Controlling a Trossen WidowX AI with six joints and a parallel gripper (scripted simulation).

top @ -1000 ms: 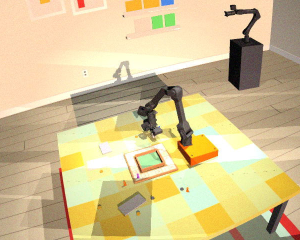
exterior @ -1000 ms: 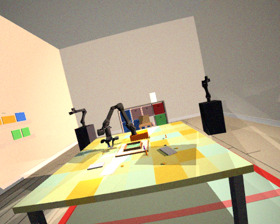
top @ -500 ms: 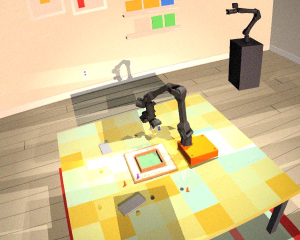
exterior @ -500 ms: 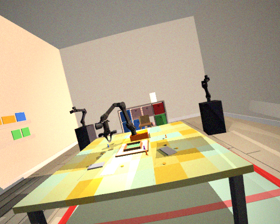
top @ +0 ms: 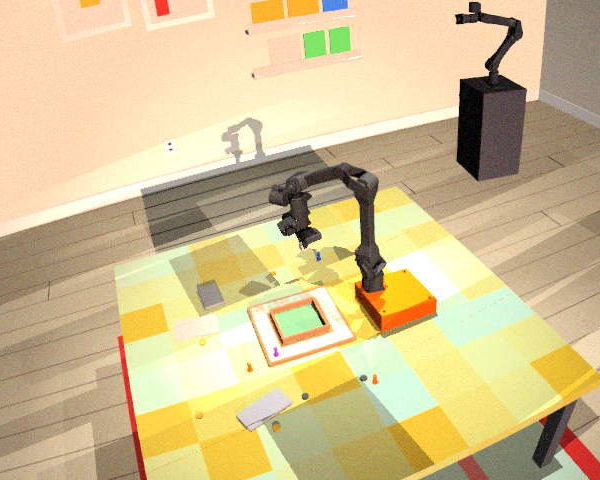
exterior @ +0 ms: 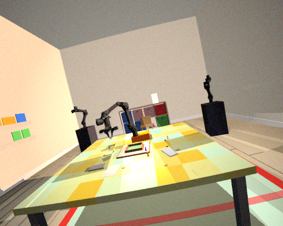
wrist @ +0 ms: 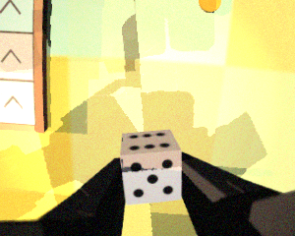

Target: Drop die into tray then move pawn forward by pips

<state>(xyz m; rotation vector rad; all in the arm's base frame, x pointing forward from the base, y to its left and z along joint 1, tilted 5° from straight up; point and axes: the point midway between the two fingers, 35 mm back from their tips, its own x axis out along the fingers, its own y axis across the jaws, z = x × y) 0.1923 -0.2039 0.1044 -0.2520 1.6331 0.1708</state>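
My gripper tip is now 18 cm short of the purple pawn, 37 cm to the right of it and 10 cm above it. Also, from my gripper tip: blue pawn 6 cm behind, 8 cm to the right, 11 cm below; green dice tray 8 cm ahead, 25 cm to the left, 12 cm below; white die right at my gripper tip.
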